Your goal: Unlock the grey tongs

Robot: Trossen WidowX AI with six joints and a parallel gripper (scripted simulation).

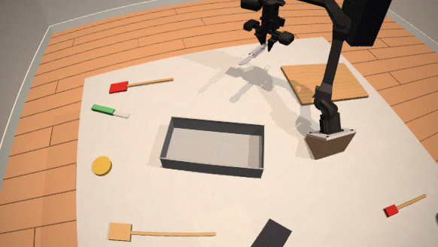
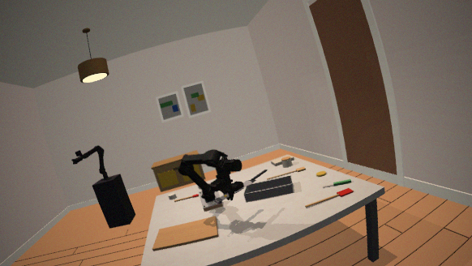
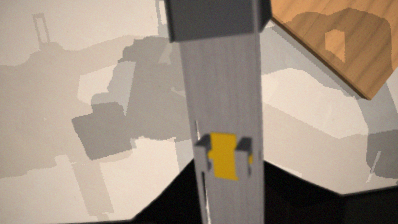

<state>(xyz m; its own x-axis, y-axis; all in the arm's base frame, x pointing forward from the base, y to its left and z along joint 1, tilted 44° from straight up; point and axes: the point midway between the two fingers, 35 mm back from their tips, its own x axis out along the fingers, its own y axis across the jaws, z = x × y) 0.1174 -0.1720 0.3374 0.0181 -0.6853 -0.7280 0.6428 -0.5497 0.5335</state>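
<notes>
The wooden board lies 29 cm behind my gripper tip, 5 cm to the left of it and 14 cm below it. The rest, counted from my gripper tip: grey roasting tin 26 cm ahead, 31 cm to the left, 12 cm below; red spatula 53 cm ahead, 8 cm to the right, 15 cm below; yellow lock piece 2 cm behind, 2 cm to the right, 3 cm above.
</notes>
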